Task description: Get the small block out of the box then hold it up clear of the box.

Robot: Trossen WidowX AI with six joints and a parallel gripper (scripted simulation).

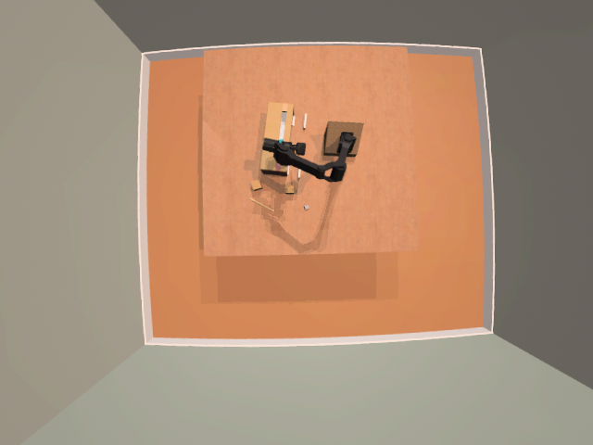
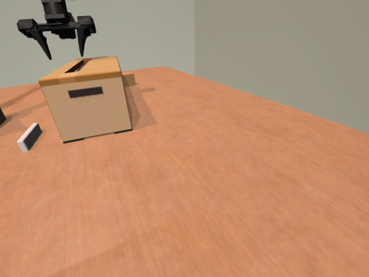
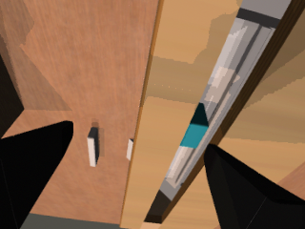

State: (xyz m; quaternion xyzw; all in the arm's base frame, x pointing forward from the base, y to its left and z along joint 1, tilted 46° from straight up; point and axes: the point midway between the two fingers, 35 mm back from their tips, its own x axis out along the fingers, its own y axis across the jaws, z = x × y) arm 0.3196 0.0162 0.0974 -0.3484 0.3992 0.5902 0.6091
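My gripper tip is 6 cm above the teal block, 4 cm to the left of it and 4 cm short of it. From my gripper tip the other things lie so: thin stick (30 cm to the left, 15 cm ahead, 14 cm below); then tiny grey cube (31 cm to the left, 14 cm below, 11 cm behind); then tan box (8 cm below, 6 cm to the right, 2 cm ahead).
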